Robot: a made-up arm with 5 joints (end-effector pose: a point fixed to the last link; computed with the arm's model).
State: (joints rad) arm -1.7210 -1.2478 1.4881 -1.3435 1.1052
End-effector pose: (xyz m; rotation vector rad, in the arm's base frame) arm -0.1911 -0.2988 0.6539 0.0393 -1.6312 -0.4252
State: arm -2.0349 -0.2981 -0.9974 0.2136 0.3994
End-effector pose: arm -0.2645 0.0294 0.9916 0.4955 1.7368 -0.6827
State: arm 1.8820 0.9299 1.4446 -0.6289 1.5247
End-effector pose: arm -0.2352 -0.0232 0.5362 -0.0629 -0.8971 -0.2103
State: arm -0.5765 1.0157 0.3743 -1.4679 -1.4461
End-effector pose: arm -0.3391 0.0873 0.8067 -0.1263 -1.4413 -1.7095
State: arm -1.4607 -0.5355 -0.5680 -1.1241 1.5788
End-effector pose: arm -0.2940 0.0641 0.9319 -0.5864 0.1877 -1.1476
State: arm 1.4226 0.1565 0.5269 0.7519 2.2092
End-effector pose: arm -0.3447 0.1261 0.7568 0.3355 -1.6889 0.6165
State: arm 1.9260 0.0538 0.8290 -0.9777 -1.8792
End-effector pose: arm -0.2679 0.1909 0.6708 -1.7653 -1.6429 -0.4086
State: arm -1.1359 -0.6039 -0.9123 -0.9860 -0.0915
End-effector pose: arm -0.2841 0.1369 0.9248 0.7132 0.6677 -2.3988
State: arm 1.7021 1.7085 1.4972 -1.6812 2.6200
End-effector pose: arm -0.2545 -0.1533 0.5887 -0.5760 -1.6923 -0.2577
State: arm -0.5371 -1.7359 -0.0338 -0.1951 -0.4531
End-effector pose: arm -0.3904 -0.1295 0.8408 -0.1440 0.9938 -1.2698
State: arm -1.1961 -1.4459 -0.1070 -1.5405 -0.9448
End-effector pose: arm -0.3957 -0.0627 0.7675 2.1672 0.8818 -1.3482
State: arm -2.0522 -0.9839 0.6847 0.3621 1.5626
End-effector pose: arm -0.3042 -0.0919 0.6168 -1.0048 -0.3237 0.3810
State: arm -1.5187 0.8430 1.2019 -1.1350 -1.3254
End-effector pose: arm -0.3583 -0.1034 1.0442 -0.1756 -0.1503 -2.0225
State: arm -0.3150 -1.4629 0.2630 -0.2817 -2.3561
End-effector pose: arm -0.4217 -0.1176 0.8508 1.1410 0.6621 -2.6988
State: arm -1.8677 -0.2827 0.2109 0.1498 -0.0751
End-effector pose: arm -0.3993 -0.0768 0.7896 -0.4686 1.0598 -1.3138
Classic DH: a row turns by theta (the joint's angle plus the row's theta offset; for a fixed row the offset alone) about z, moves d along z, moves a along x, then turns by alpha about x. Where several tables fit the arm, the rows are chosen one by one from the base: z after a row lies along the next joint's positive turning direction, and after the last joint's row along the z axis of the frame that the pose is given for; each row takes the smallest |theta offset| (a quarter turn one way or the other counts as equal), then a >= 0, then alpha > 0; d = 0 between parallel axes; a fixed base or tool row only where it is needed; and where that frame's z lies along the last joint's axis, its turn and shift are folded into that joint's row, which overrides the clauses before.
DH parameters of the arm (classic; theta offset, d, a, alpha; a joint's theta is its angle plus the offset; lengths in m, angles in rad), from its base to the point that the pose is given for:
base (fixed): 1.1471 0.7966 -0.1208 -1.6051
joint 1: 1.0947 0.1984 -0.0251 -0.5102
joint 2: 0.3877 -0.1612 0.0196 1.4946
joint 3: -1.3458 0.1402 -0.2458 -1.4736
joint 4: 0.7677 0.0647 -0.0111 1.03
joint 5: 1.2203 -0.0336 -0.0363 1.0173
tool (fixed): -2.6068 0.0291 0 0

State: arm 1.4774 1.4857 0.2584 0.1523 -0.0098
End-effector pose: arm -0.3435 -0.0921 0.7259 0.2311 1.3953 0.1123
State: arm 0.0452 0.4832 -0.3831 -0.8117 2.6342
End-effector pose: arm -0.2648 -0.0303 0.6222 2.5036 -1.1453 -0.0888
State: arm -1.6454 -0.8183 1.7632 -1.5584 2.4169
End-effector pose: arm -0.2355 -0.3395 0.7381 -1.4857 -2.3607 0.1533
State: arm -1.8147 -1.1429 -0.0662 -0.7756 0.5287
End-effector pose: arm -0.3800 -0.0817 0.7552 0.6698 0.3501 -0.8938
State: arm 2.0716 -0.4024 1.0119 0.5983 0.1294
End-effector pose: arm -0.1486 0.1797 0.6466 0.9413 0.2757 -0.3549
